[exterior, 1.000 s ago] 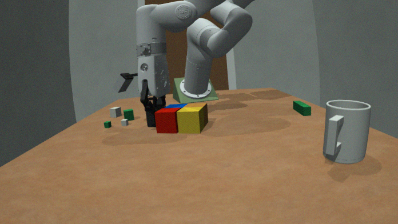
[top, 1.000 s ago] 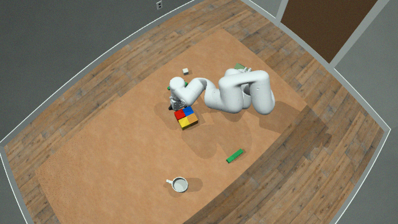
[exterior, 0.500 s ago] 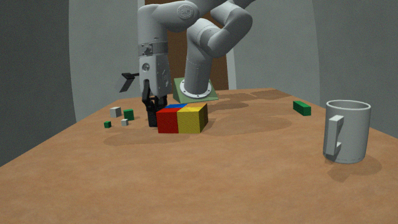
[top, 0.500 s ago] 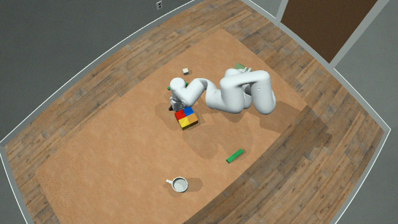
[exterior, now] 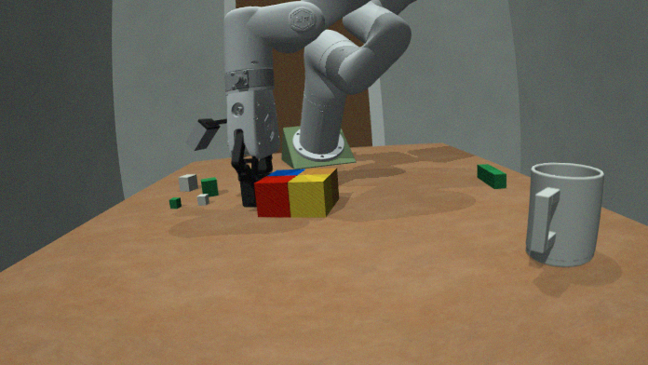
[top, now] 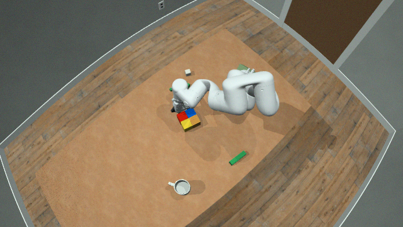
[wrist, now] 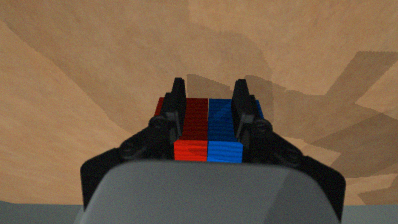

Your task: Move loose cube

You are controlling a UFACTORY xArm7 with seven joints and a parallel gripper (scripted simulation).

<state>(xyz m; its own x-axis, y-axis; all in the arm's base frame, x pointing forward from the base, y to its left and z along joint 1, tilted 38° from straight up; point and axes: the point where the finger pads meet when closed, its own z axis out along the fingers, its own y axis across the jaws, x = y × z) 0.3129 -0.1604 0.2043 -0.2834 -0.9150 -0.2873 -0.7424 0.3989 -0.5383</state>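
My hand is 40 mm short of the red cube and 30 mm to the right of it. From my hand the other things lie so: yellow cube (50 mm ahead, 70 mm to the left); orange cube (10 mm ahead, 90 mm to the left); blue cube (10 mm behind, 50 mm to the left).
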